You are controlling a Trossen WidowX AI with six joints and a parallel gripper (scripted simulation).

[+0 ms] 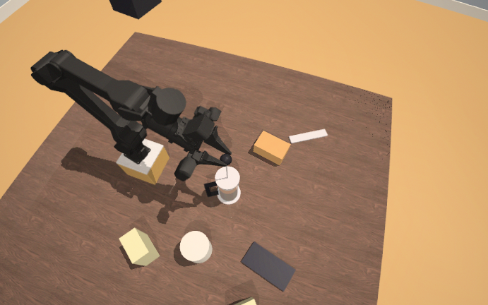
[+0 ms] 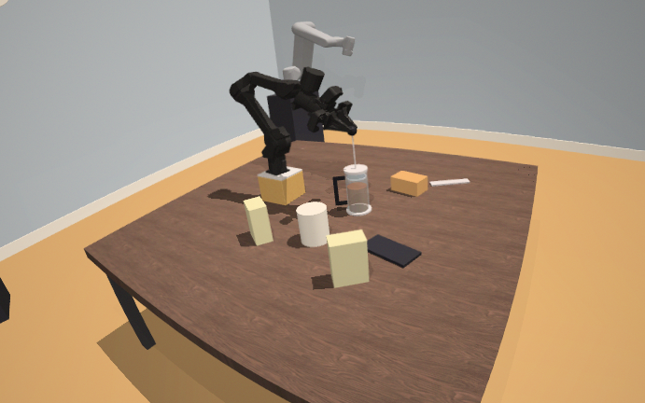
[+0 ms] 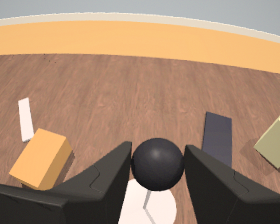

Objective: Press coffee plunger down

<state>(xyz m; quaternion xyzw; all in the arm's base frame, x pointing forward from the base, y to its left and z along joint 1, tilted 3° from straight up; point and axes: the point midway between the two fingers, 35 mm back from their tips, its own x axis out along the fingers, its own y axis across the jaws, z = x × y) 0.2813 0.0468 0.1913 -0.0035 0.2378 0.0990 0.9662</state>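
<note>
The glass coffee press is 2 cm behind my gripper tip, 1 cm to the right of it and 13 cm below it. Round my gripper tip: white flat bar 14 cm ahead, 35 cm to the left, 26 cm below; then dark flat slab 22 cm ahead, 14 cm to the right, 25 cm below.
</note>
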